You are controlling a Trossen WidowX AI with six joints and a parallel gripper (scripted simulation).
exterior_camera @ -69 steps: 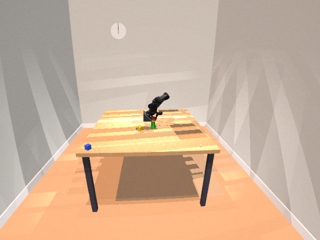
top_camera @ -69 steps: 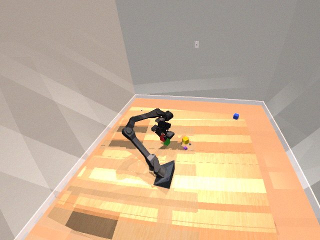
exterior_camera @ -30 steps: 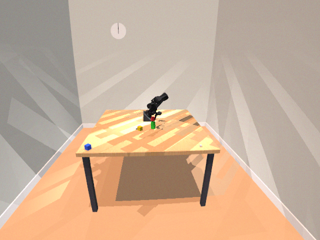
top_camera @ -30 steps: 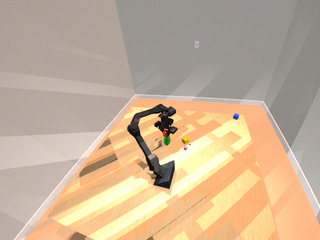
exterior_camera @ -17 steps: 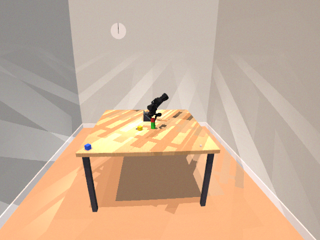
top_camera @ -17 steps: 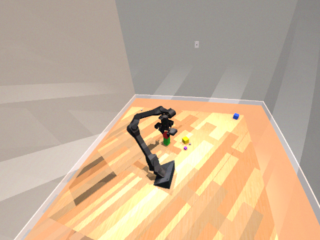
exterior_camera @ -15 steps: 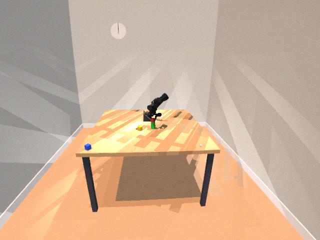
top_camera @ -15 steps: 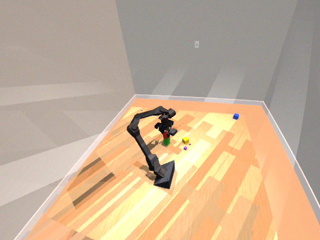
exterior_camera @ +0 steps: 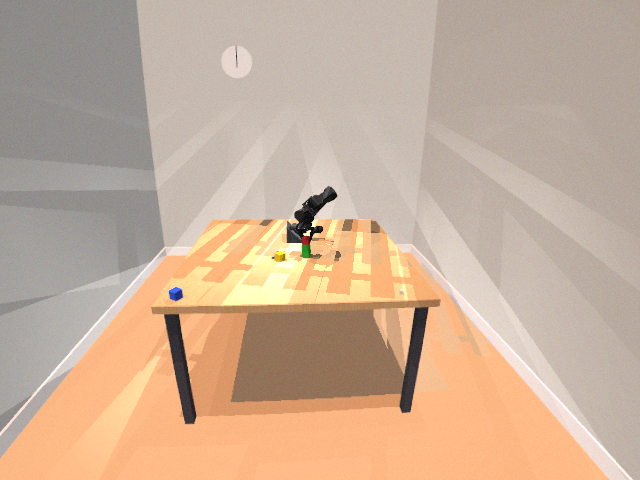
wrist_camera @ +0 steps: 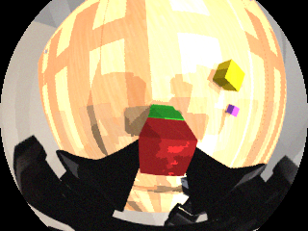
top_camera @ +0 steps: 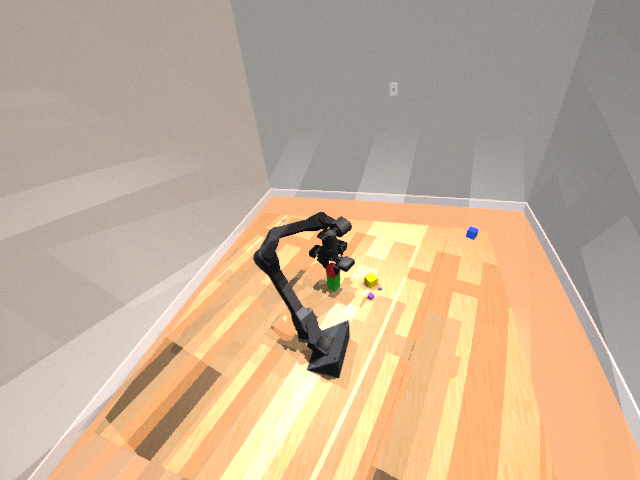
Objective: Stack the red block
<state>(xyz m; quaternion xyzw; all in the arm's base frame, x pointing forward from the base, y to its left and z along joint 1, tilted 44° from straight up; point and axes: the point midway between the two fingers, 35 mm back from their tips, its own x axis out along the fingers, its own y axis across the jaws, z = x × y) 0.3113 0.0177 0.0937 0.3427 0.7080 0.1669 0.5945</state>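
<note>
My gripper tip is 1 cm below the red block. The rest, counted from my gripper tip: blue block 57 cm to the right, 51 cm ahead, 7 cm below; then small purple piece 16 cm to the right, 8 cm below, 2 cm behind; then yellow block 15 cm to the right, 7 cm below, 6 cm ahead.
</note>
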